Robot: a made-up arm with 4 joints. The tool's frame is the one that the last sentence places.
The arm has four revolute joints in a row. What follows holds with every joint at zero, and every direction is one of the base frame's.
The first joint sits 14 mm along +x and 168 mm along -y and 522 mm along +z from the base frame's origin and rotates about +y.
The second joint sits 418 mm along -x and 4 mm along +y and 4 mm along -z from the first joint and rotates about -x.
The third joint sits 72 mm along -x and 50 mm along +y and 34 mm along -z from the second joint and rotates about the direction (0.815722, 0.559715, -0.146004).
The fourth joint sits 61 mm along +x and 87 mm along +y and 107 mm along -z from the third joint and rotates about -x.
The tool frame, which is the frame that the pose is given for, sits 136 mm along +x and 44 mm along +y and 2 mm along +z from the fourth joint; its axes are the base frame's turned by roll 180, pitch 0 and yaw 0 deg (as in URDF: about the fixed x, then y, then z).
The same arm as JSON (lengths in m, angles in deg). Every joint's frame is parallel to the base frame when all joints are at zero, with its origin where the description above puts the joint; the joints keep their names.
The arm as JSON. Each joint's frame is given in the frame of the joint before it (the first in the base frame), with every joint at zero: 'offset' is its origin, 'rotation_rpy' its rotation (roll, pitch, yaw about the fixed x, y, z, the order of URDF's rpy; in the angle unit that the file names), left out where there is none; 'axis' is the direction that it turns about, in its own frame. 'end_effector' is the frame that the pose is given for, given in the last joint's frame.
{"length_unit": "m", "angle_unit": "deg", "chain": [{"id": "joint 1", "offset": [0.014, -0.168, 0.522], "axis": "+y"}, {"id": "joint 2", "offset": [-0.418, 0.004, -0.004], "axis": "-x"}, {"id": "joint 3", "offset": [-0.072, 0.05, -0.034], "axis": [0.815722, 0.559715, -0.146004]}, {"id": "joint 4", "offset": [0.061, 0.087, -0.107], "axis": "-x"}], "end_effector": {"offset": [0.136, 0.044, 0.002], "rotation_rpy": [180.0, 0.0, 0.0]}}
